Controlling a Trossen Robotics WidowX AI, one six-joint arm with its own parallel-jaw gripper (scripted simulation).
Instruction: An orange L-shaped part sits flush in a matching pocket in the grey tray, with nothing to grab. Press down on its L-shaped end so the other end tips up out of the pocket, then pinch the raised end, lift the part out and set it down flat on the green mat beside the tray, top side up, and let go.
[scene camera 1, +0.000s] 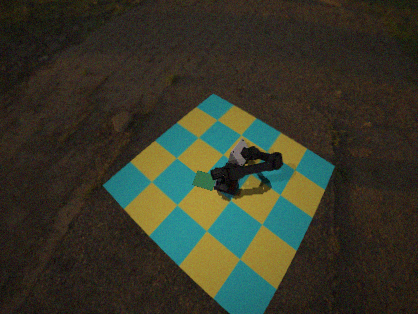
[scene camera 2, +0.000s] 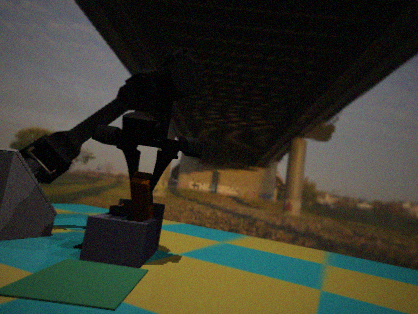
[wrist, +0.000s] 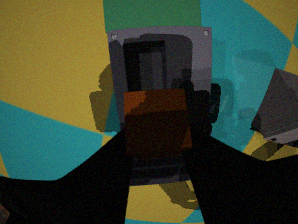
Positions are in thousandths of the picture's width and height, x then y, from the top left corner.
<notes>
In view: the gripper (scene camera 2: 339, 604).
The gripper is seen too in the wrist view (wrist: 522, 587).
</notes>
